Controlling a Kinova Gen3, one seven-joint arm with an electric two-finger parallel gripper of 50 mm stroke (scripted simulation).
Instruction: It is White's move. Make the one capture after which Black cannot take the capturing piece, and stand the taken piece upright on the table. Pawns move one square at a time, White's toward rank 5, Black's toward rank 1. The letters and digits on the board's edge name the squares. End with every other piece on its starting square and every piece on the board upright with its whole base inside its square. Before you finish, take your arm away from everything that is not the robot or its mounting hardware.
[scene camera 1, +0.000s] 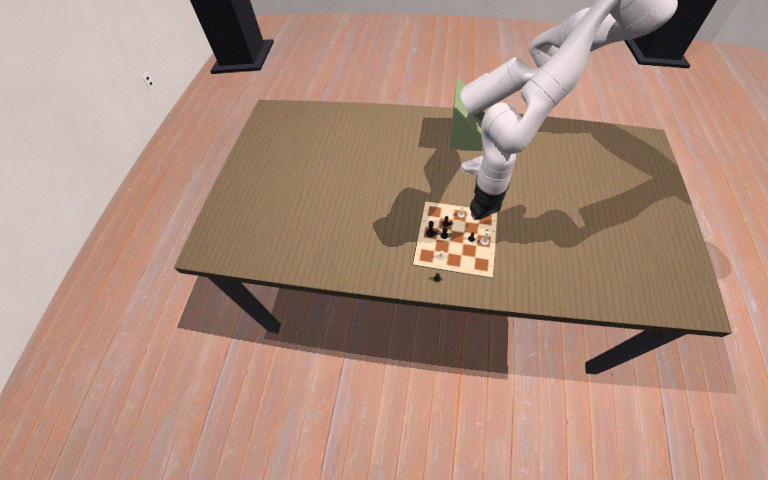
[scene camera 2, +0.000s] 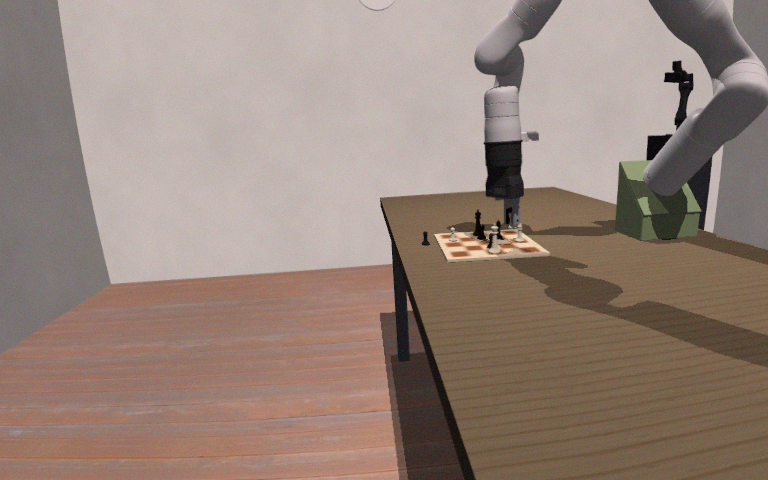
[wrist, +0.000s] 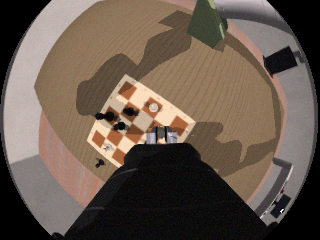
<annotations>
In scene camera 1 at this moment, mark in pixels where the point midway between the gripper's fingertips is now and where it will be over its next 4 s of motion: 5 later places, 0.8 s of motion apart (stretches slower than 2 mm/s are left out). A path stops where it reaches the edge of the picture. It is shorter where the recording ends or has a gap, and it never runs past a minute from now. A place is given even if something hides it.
The gripper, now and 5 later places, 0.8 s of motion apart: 476, 215; 478, 206; 477, 199; 478, 194; 474, 209; 473, 214
</annotations>
